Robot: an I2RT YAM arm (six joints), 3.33 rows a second.
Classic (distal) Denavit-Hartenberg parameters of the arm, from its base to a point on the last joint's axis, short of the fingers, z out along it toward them. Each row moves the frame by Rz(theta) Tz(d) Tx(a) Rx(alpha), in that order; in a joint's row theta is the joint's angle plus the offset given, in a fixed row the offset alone. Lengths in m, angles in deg.
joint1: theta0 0  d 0.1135  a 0.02  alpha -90
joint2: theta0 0  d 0  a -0.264  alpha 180
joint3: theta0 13.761  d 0  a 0.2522  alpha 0
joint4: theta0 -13.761  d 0  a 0.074  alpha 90
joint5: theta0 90  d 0  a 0  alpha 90
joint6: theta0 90  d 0.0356  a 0  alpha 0
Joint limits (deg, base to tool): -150..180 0..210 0..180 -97..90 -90..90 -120..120
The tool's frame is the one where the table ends.
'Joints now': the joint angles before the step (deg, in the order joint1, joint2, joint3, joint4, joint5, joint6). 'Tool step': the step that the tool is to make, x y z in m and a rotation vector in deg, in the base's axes. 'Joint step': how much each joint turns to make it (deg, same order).
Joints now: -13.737, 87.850, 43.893, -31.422, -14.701, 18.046
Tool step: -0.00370, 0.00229, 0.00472, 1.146, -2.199, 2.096
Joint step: 0.017, -1.955, -0.869, 0.334, -2.127, -1.634
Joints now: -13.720, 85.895, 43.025, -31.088, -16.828, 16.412
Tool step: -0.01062, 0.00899, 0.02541, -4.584, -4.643, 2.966
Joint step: 1.910, -7.528, -0.562, -2.000, 2.929, -2.175
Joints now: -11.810, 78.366, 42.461, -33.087, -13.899, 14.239
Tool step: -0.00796, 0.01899, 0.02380, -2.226, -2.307, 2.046
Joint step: 4.662, -5.711, 1.134, -3.818, 2.679, 1.762
